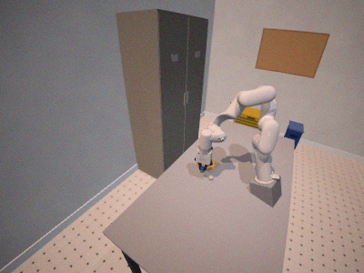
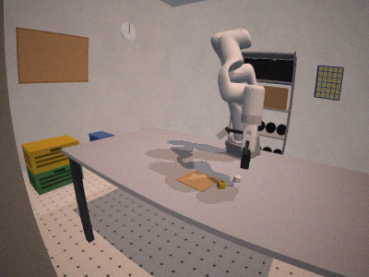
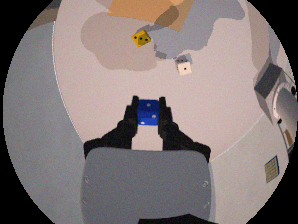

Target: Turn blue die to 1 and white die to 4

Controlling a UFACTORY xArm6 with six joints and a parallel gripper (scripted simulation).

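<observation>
Now: the blue die 10 mm below my hand. Round my hand: yellow die: 110 mm below, 70 mm to the right, 30 mm ahead; then tan mat: 180 mm to the right, 120 mm below, 30 mm ahead; then white die: 110 mm below, 60 mm behind, 40 mm to the right.
</observation>
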